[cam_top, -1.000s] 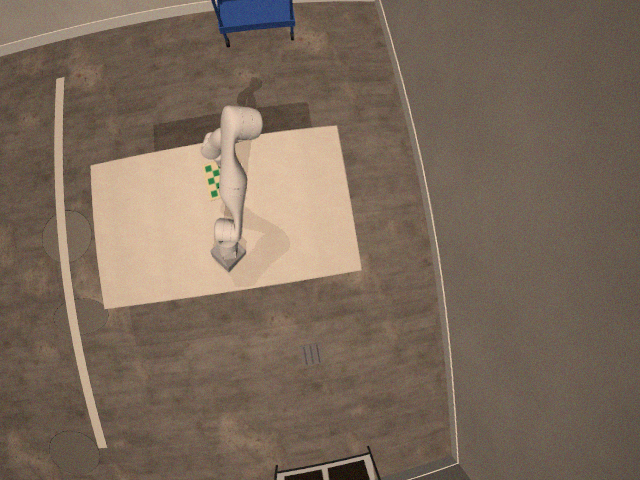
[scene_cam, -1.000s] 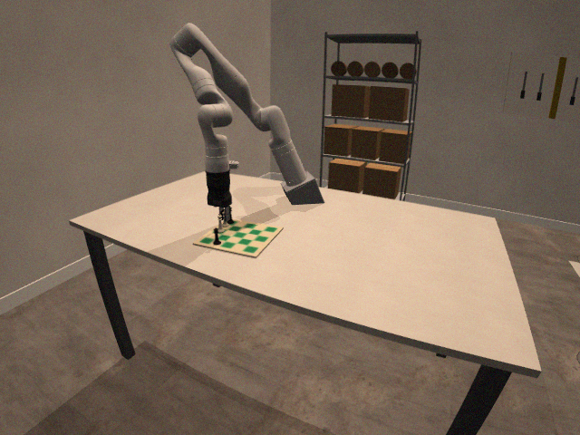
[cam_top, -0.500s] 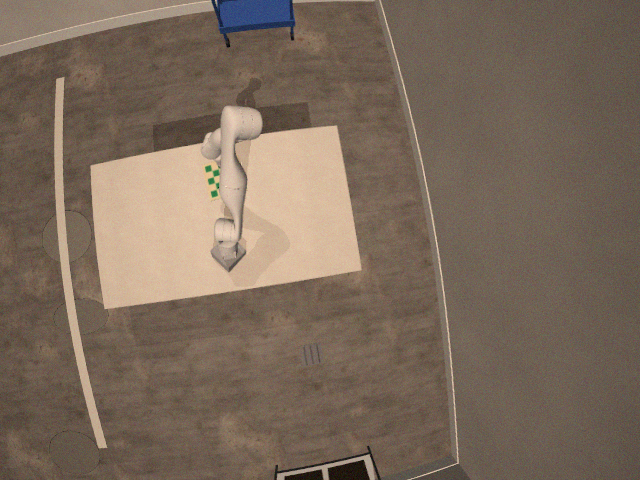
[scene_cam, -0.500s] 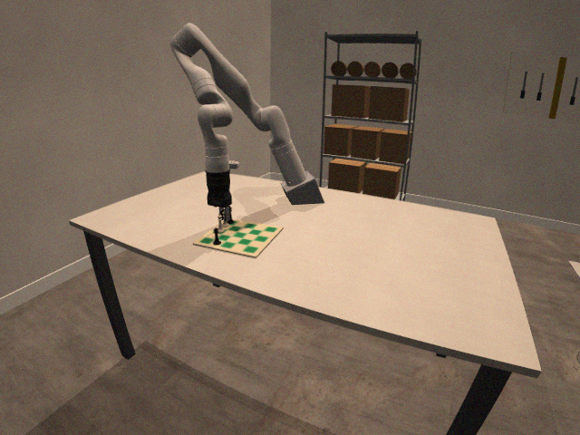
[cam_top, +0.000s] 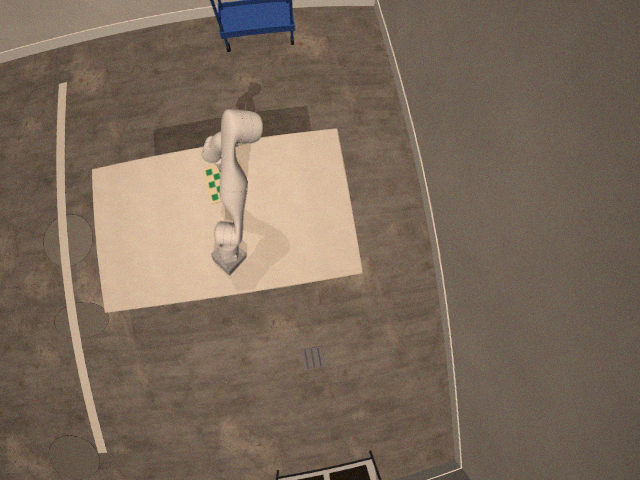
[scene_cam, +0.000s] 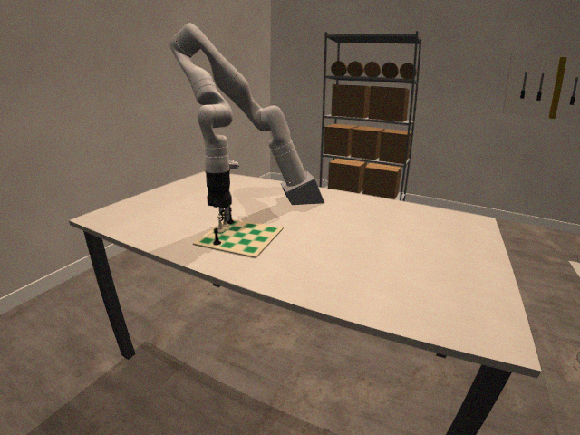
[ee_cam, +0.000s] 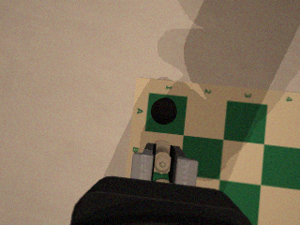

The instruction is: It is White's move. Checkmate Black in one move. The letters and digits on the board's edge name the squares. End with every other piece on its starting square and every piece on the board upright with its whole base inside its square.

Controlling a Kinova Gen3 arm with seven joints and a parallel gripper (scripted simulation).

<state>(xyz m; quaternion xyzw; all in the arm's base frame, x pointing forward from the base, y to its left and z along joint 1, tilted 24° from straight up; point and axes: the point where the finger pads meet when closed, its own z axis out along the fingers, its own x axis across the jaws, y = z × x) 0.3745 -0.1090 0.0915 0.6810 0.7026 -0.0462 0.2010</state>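
Now: hand 4 cm short of the tall white piece and 1 cm above it. From my hand the other things lie so: tall black piece: 4 cm behind, 1 cm below; chessboard: 4 cm ahead, 8 cm to the left, 5 cm below; short black piece: 12 cm ahead, 4 cm to the left, 2 cm below.
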